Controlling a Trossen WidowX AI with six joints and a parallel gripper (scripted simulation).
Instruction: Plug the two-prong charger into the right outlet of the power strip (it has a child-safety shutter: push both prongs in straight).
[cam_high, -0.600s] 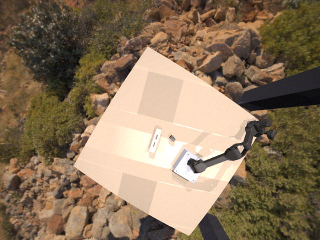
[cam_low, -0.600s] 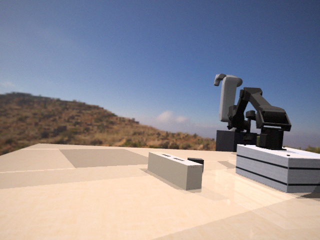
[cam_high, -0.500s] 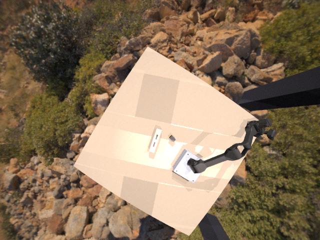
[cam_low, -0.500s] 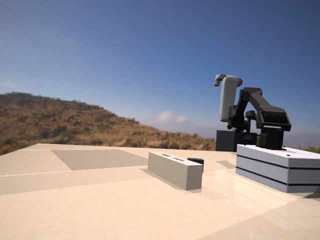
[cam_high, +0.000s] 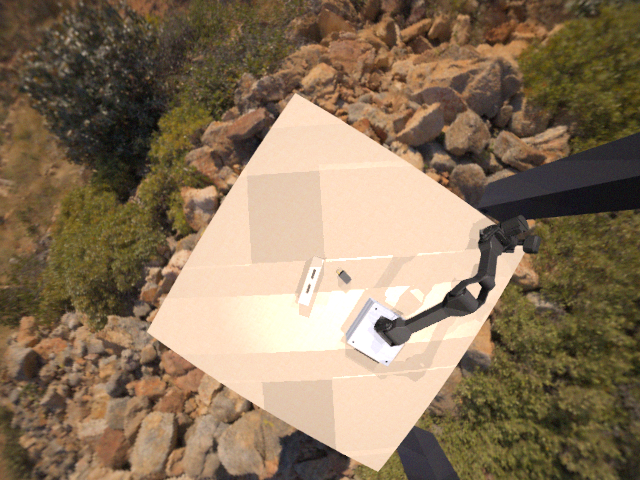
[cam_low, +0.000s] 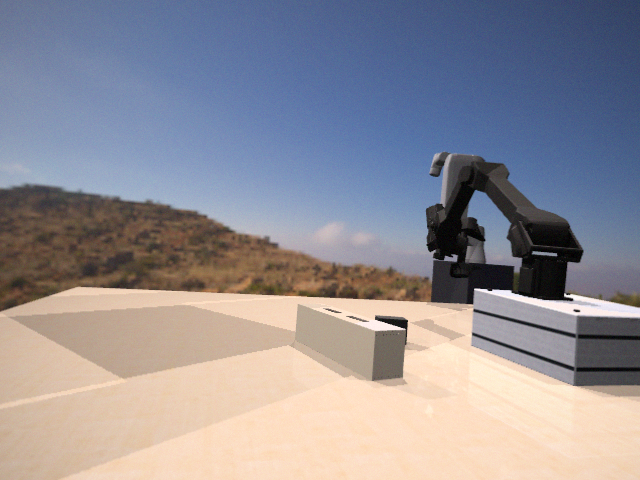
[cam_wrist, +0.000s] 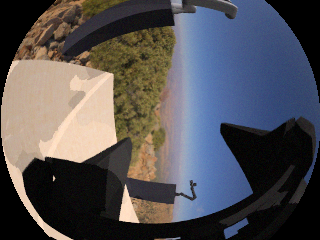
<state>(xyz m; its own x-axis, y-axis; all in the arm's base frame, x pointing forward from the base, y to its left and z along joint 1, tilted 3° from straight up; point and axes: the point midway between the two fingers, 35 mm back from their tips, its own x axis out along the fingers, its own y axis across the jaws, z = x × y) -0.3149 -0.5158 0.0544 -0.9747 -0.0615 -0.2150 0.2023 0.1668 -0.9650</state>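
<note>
Now: the black two-prong charger 580 mm ahead of my gripper tip, 420 mm to the left of it and 150 mm below it.
</note>
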